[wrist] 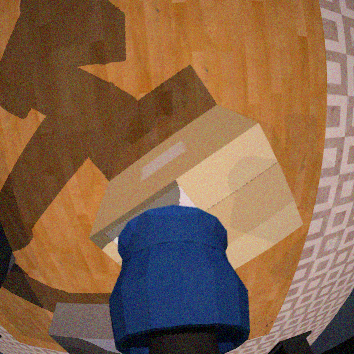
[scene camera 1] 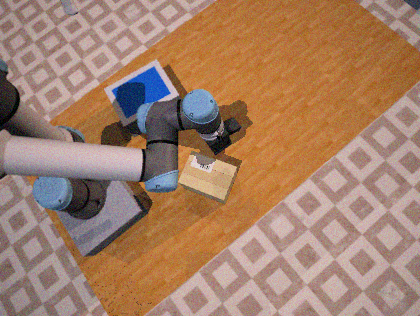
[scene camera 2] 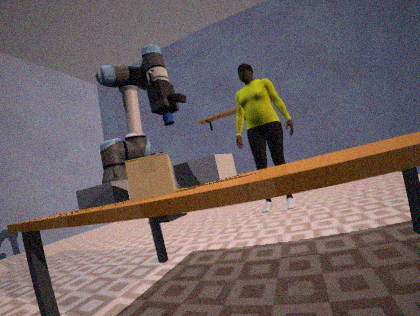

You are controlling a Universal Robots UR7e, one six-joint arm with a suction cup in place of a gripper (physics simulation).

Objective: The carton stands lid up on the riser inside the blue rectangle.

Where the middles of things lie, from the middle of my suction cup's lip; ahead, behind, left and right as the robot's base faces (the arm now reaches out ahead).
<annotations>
The tan carton (scene camera 1: 209, 177) is 18 cm below my suction cup, 8 cm behind it and 4 cm to the right of it. From my suction cup the other things lie so: grey riser with blue rectangle (scene camera 1: 150, 83): 39 cm to the left, 18 cm below, 14 cm behind.
</annotations>
